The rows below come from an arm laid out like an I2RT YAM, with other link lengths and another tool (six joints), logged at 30 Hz.
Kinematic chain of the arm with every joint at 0, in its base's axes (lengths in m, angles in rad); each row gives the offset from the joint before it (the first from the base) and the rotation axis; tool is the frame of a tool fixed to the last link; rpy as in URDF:
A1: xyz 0 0 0.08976 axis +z
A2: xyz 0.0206 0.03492 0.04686 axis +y
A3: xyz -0.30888 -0.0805 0 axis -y
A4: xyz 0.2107 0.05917 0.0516 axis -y
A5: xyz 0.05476 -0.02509 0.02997 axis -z
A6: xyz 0.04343 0 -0.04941 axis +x
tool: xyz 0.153 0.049 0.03 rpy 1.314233 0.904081 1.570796
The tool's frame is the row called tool.
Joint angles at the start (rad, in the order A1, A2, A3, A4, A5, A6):
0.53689 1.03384 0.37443 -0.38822 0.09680 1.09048
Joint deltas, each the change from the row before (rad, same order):
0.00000 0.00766 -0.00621 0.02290 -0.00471 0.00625
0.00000 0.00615 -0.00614 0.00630 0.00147 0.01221
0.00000 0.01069 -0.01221 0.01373 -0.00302 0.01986
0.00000 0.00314 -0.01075 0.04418 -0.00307 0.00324
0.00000 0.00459 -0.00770 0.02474 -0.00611 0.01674
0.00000 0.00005 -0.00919 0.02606 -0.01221 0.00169
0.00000 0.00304 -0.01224 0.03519 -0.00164 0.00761
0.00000 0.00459 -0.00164 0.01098 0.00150 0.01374
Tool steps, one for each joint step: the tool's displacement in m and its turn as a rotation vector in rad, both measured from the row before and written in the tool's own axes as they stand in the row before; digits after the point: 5 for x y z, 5 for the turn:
0.00109 0.00157 0.00185 -0.00794 0.00431 0.00847
-0.00117 -0.00205 0.00124 0.00556 -0.00549 0.01061
-0.00090 -0.00381 0.00223 0.00957 -0.00385 0.01865
0.00177 0.00543 0.00185 -0.02871 0.00794 0.00822
0.00080 0.00168 0.00144 -0.01063 0.00404 0.01945
0.00285 0.00166 0.00084 -0.01330 0.01465 0.00690
0.00066 0.00254 0.00152 -0.01884 0.00402 0.01033
-0.00069 0.00131 0.00089 -0.00497 -0.00379 0.01355

